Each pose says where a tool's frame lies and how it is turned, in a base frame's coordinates. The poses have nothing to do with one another.
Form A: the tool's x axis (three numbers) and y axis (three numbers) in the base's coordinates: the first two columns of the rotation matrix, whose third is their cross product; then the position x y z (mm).
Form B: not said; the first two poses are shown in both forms.
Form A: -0.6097, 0.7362, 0.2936, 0.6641, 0.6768, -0.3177, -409, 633, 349
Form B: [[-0.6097, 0.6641, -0.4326, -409], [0.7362, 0.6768, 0.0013, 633], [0.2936, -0.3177, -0.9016, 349], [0, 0, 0, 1]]
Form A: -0.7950, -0.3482, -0.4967, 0.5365, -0.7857, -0.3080, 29, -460, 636
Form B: [[-0.7950, 0.5365, -0.2830, 29], [-0.3482, -0.7857, -0.5113, -460], [-0.4967, -0.3080, 0.8114, 636], [0, 0, 0, 1]]
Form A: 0.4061, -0.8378, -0.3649, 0.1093, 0.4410, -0.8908, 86, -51, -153
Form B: [[0.4061, 0.1093, 0.9072, 86], [-0.8378, 0.4410, 0.3219, -51], [-0.3649, -0.8908, 0.2707, -153], [0, 0, 0, 1]]
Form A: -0.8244, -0.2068, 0.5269, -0.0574, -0.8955, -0.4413, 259, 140, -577
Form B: [[-0.8244, -0.0574, 0.5631, 259], [-0.2068, -0.8955, -0.3941, 140], [0.5269, -0.4413, 0.7264, -577], [0, 0, 0, 1]]
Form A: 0.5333, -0.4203, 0.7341, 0.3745, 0.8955, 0.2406, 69, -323, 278
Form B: [[0.5333, 0.3745, -0.7585, 69], [-0.4203, 0.8955, 0.1466, -323], [0.7341, 0.2406, 0.6350, 278], [0, 0, 0, 1]]
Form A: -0.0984, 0.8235, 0.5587, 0.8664, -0.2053, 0.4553, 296, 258, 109
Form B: [[-0.0984, 0.8664, 0.4896, 296], [0.8235, -0.2053, 0.5289, 258], [0.5587, 0.4553, -0.6933, 109], [0, 0, 0, 1]]
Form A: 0.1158, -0.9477, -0.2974, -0.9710, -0.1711, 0.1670, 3, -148, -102
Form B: [[0.1158, -0.9710, -0.2092, 3], [-0.9477, -0.1711, 0.2694, -148], [-0.2974, 0.1670, -0.9400, -102], [0, 0, 0, 1]]
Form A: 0.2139, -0.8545, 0.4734, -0.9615, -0.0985, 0.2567, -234, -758, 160
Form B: [[0.2139, -0.9615, -0.1727, -234], [-0.8545, -0.0985, -0.5101, -758], [0.4734, 0.2567, -0.8427, 160], [0, 0, 0, 1]]
